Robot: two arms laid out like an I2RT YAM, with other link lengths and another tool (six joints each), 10 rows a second.
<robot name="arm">
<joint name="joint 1" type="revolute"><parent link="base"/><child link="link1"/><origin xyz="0 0 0.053" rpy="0 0 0"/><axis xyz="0 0 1"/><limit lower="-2.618" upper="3.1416"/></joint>
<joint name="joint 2" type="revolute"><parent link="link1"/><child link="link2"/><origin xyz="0.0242 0.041 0.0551" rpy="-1.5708 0 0"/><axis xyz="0 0 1"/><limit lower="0" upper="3.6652"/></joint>
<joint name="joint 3" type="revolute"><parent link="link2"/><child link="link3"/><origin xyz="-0.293 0 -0.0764" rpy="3.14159 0 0"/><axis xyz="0 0 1"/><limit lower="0" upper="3.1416"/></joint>
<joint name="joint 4" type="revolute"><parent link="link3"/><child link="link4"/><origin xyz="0.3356 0.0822 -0.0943" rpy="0 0 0"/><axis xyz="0 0 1"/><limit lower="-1.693" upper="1.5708"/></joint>
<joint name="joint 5" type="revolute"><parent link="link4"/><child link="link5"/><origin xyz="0.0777 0.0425 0.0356" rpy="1.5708 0 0"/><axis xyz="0 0 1"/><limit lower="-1.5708" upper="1.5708"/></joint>
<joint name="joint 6" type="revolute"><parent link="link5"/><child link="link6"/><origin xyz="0.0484 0 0.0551" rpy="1.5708 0 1.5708"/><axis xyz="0 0 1"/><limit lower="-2.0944" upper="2.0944"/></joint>
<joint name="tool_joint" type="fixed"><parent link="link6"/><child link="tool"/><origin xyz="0.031 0.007 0.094" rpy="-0.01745 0 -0.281"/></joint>
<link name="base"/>
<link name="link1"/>
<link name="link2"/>
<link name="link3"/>
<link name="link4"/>
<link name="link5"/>
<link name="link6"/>
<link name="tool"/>
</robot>
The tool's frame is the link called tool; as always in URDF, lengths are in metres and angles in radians.
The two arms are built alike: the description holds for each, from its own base.
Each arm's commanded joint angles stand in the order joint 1, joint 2, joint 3, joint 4, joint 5, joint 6.
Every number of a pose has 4 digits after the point.
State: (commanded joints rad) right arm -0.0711 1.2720 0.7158 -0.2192 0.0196 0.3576; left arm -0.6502 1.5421 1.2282 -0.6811 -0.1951 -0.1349
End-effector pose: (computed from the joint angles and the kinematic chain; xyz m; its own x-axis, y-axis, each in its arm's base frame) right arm 0.4007 -0.0346 0.1056 -0.1382 -0.9896 -0.0410 -0.7020 0.1270 -0.7008; left arm 0.3855 -0.2682 0.1797 -0.1967 -0.9779 0.0712 -0.8260 0.1261 -0.5493
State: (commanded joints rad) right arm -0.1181 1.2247 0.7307 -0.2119 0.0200 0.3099; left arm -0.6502 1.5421 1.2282 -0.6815 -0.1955 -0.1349
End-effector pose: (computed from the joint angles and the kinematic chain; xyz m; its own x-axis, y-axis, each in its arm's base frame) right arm 0.4040 -0.0549 0.1327 -0.1515 -0.9884 -0.0090 -0.6531 0.1069 -0.7497; left arm 0.3855 -0.2681 0.1796 -0.1964 -0.9780 0.0708 -0.8261 0.1262 -0.5492
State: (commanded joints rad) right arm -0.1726 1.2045 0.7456 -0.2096 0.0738 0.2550; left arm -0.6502 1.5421 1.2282 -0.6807 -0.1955 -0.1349
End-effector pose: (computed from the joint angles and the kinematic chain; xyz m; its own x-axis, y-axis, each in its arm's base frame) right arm 0.4017 -0.0856 0.1505 -0.2123 -0.9750 0.0661 -0.6295 0.0847 -0.7724; left arm 0.3856 -0.2682 0.1797 -0.1965 -0.9779 0.0711 -0.8258 0.1259 -0.5498
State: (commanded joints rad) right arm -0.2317 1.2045 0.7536 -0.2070 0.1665 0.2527; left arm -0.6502 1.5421 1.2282 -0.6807 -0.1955 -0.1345
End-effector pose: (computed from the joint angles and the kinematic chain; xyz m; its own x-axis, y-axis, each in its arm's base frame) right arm 0.3920 -0.1214 0.1574 -0.3371 -0.9333 0.1237 -0.6174 0.1200 -0.7775; left arm 0.3856 -0.2682 0.1797 -0.1968 -0.9779 0.0709 -0.8257 0.1263 -0.5498
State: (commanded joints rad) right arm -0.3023 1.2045 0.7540 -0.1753 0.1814 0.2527; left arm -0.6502 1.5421 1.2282 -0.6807 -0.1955 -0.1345
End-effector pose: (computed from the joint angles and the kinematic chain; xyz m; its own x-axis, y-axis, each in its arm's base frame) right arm 0.3859 -0.1520 0.1630 -0.4164 -0.9000 0.1286 -0.5835 0.1561 -0.7970; left arm 0.3856 -0.2682 0.1797 -0.1968 -0.9779 0.0709 -0.8257 0.1263 -0.5498
